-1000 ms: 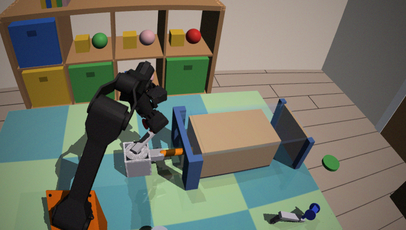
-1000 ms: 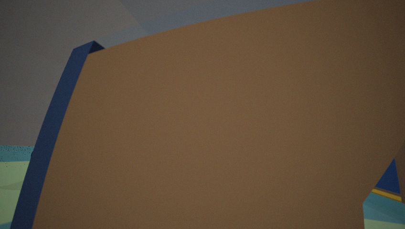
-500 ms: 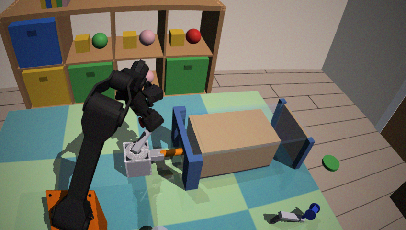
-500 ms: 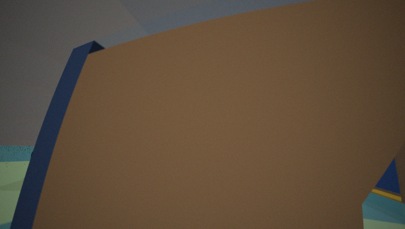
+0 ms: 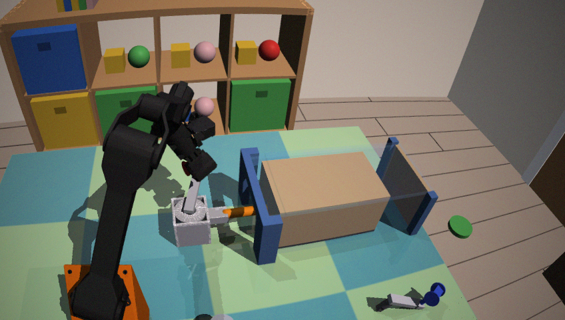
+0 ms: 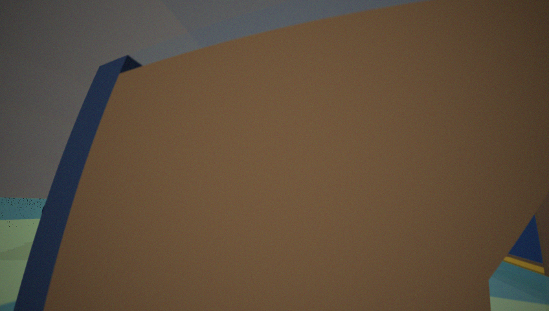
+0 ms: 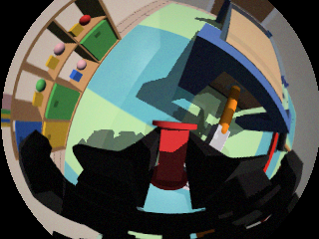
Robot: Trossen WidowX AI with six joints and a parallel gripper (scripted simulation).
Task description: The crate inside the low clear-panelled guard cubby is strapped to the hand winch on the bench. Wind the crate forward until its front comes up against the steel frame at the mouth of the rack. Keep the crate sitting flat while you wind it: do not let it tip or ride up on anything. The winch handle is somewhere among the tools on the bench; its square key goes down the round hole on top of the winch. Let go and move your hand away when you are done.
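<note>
Now: the crank handle 3 cm behind my gripper tip, 4 cm to the right of it and 3 cm below it. Also, from my gripper tip: blue frame (11 cm ahead, 12 cm to the right, 3 cm below); red knob (2 cm behind, 1 cm to the right); grey winch (7 cm behind, 11 cm to the right, 10 cm below).
</note>
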